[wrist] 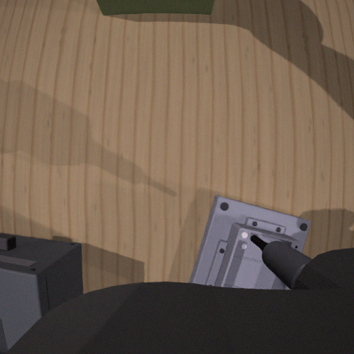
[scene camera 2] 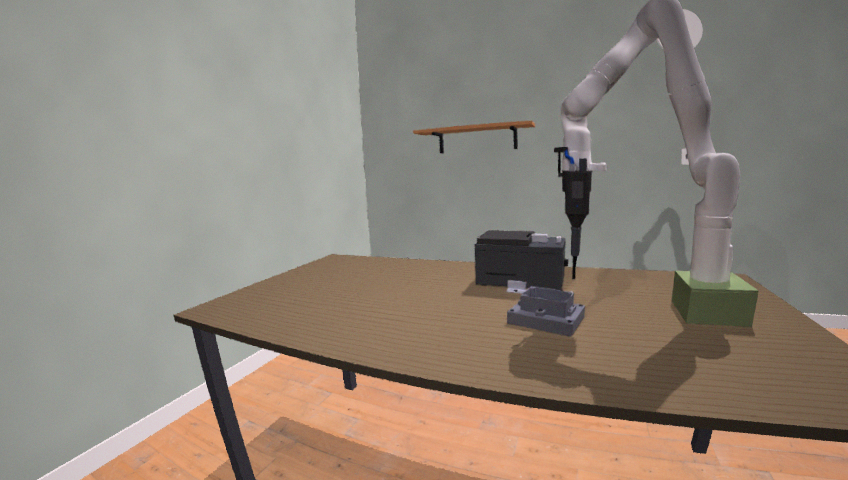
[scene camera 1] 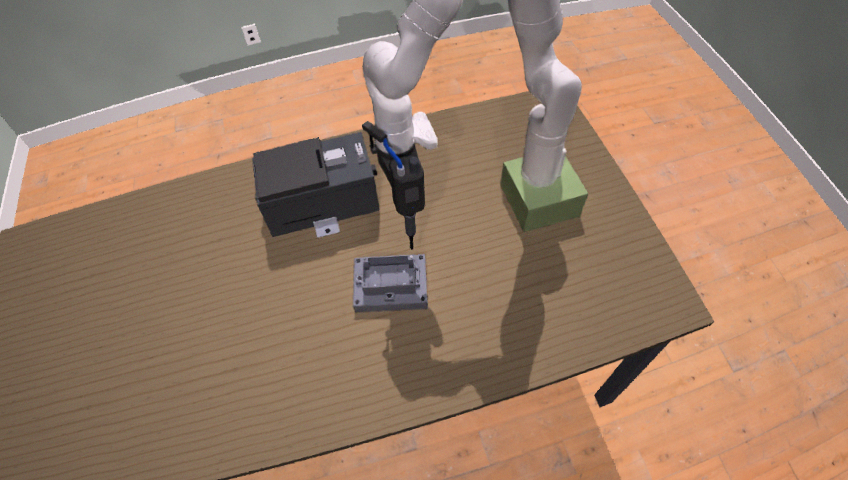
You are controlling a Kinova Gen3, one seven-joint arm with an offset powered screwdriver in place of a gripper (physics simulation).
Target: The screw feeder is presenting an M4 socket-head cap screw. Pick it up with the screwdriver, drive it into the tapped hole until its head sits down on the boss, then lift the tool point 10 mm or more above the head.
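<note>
My screwdriver bit [scene camera 1: 411, 247] [scene camera 2: 573, 277] [wrist: 253, 238] points straight down, a short way above the back right corner of the grey housing [scene camera 1: 404, 297] [scene camera 2: 535, 321] [wrist: 212, 225]. No screw shows on its thin dark tip. In the wrist view a bright round spot [wrist: 244, 234], which looks like a screw head on the corner boss, lies just left of the bit tip, apart from it. A duller round spot [wrist: 244, 246] lies beside it. The black screw feeder [scene camera 1: 318, 208] [scene camera 2: 517, 263] [wrist: 60, 265] has a small pale outlet bracket [scene camera 1: 321, 224] [scene camera 2: 515, 286] with a dark spot.
The arm's base stands on a green block [scene camera 1: 550, 208] [scene camera 2: 714, 306] [wrist: 157, 6] at the right of the table [scene camera 1: 178, 333] [scene camera 2: 357, 309]. The feeder stands behind and left of the housing. A wooden shelf [scene camera 2: 476, 127] hangs on the far wall.
</note>
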